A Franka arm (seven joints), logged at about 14 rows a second.
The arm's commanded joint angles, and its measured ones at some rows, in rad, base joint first. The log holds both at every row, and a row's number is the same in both.
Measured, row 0:
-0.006, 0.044, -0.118, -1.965, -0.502, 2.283, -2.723
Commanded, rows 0 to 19:
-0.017, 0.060, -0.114, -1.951, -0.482, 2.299, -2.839
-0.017, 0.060, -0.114, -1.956, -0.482, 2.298, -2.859
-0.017, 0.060, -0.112, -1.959, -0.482, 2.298, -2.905
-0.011, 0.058, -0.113, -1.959, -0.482, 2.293, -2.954
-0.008, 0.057, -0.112, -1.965, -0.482, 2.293, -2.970
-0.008, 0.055, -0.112, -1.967, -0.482, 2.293, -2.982
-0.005, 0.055, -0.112, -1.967, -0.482, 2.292, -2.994
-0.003, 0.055, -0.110, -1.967, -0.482, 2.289, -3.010
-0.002, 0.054, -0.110, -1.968, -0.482, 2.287, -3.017
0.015, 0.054, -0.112, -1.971, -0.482, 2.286, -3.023
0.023, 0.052, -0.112, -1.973, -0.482, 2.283, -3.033
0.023, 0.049, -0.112, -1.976, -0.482, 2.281, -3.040
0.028, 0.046, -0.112, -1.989, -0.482, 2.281, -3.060
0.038, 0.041, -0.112, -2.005, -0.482, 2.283, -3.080
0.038, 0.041, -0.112, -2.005, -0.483, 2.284, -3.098
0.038, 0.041, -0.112, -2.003, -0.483, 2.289, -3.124
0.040, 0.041, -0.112, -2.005, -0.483, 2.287, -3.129
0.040, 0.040, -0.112, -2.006, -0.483, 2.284, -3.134
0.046, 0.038, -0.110, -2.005, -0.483, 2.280, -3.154
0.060, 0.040, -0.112, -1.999, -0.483, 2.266, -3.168
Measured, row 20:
0.046, 0.062, -0.099, -1.984, -0.531, 2.282, -2.839
